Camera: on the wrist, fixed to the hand. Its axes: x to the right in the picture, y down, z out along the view.
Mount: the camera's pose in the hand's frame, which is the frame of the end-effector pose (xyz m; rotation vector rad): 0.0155 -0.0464 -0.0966 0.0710 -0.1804 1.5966
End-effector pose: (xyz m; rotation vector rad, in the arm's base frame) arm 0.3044 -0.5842 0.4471 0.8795 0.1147 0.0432
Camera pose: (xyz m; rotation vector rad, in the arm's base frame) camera 0.3080 -0.5384 0.3490 0.8458 -0.7828 1.4452
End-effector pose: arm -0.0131 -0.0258 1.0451 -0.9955 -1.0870 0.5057
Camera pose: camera 0.0751 -0.0769 1.0815 -1.6437 -0.1835 1.9030
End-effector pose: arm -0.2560 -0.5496 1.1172 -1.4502 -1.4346 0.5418
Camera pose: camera -0.1934 -0.5753 1.2017 -2.3048 -0.0446 1.6473
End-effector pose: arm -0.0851 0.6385 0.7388 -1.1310 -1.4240 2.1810
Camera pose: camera -0.0304 0.7309 0.7531 1.3784 0.1237 -1.6738
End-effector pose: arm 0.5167 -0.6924 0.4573 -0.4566 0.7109 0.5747
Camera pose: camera 0.5097 -0.7771 0.3902 0.3513 0.8198 2.0372
